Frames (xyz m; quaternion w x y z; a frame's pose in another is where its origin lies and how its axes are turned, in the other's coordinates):
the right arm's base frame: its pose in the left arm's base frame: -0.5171 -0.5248 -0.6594 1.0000 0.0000 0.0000 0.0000
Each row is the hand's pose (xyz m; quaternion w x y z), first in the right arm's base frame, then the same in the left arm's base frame.
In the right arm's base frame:
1: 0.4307 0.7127 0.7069 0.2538 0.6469 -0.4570 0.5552
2: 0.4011 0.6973 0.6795 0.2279 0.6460 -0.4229 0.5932
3: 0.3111 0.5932 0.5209 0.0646 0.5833 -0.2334 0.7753
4: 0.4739 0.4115 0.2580 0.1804 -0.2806 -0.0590 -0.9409
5: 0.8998 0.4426 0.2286 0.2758 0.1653 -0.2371 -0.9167
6: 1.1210 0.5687 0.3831 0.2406 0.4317 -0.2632 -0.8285
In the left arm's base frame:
1: -0.0864 0.1879 0.0475 0.2538 0.6469 -0.4570 0.5552
2: -0.1160 0.1725 0.0201 0.2279 0.6460 -0.4229 0.5932
3: -0.2060 0.0684 -0.1385 0.0646 0.5833 -0.2334 0.7753
4: -0.0432 -0.1133 -0.4014 0.1804 -0.2806 -0.0590 -0.9409
5: 0.3827 -0.0822 -0.4308 0.2758 0.1653 -0.2371 -0.9167
6: 0.6039 0.0439 -0.2763 0.2406 0.4317 -0.2632 -0.8285

